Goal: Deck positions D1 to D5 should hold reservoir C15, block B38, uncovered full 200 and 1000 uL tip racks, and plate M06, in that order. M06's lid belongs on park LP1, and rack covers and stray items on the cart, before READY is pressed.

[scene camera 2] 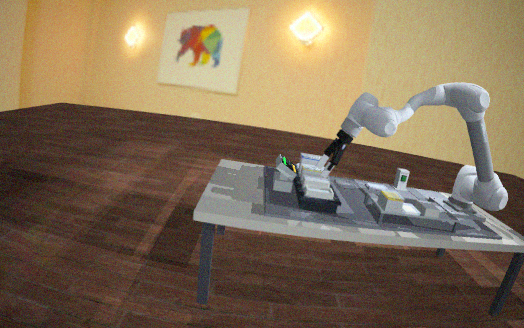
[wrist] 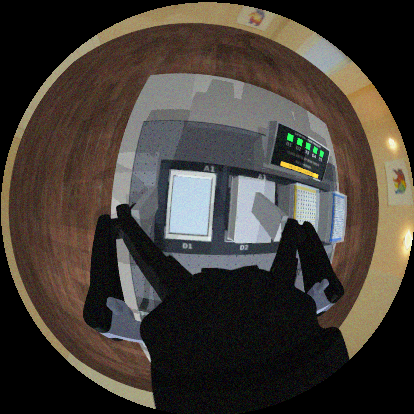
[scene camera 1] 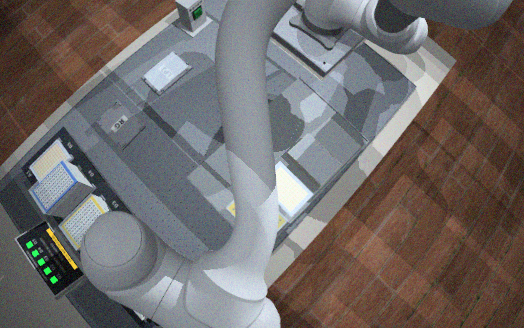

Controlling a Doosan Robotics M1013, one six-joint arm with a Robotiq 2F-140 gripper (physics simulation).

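Places are measured from the arm's base along level axes (x ahead, y left, z up), in metres.
Where they show: gripper, fingertip midpoint: [scene camera 2: 320, 171] [wrist: 207, 198]; arm's base, origin of the base link: [scene camera 2: 459, 207] [scene camera 1: 322, 23].
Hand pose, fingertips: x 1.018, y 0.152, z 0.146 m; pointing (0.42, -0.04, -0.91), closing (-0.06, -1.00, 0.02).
Note:
Each offset is from my fingertips to the top centre of the thing. "pt": to the spot under its first point.
My gripper [scene camera 2: 328, 165] [wrist: 207, 198] is open and empty, in the wrist view above the D1 and D2 end of the deck. A pale blue reservoir in a white frame {0.006 m back, 0.019 m left, 0.074 m down} [wrist: 191, 205] sits on D1. A white block {0.017 m back, 0.104 m right, 0.064 m down} [wrist: 245, 205] stands on D2, partly behind a finger pad. A yellow-rimmed tip rack {0.029 m back, 0.227 m right, 0.035 m down} [scene camera 1: 84, 220] [wrist: 306, 202] and a taller blue-rimmed one {0.040 m back, 0.351 m right, 0.002 m down} [scene camera 1: 56, 186] [wrist: 338, 217] stand uncovered beyond it. A cream-welled plate {0.051 m back, 0.475 m right, 0.091 m down} [scene camera 1: 49, 159] sits at the deck's far end. A clear lid-like piece {0.516 m back, 0.429 m right, 0.146 m down} [scene camera 1: 167, 72] lies over the LP1 mark. The READY box {0.725 m back, 0.507 m right, 0.034 m down} [scene camera 1: 191, 17] [scene camera 2: 401, 179] has a green button.
A tilted status panel {pt 0.111 m ahead, 0.238 m right, 0.038 m down} [scene camera 1: 49, 257] [wrist: 300, 151] shows several green squares and a yellow bar beside the deck. A yellow-topped item {0.344 m back, 0.102 m left, 0.043 m down} [scene camera 2: 392, 196] and a cream-topped item {0.451 m back, 0.113 m left, 0.087 m down} [scene camera 1: 292, 189] are on the cart, partly behind the arm in scene camera 1. The RG pad {0.287 m back, 0.418 m right, 0.150 m down} [scene camera 1: 120, 122] lies between deck and LP1.

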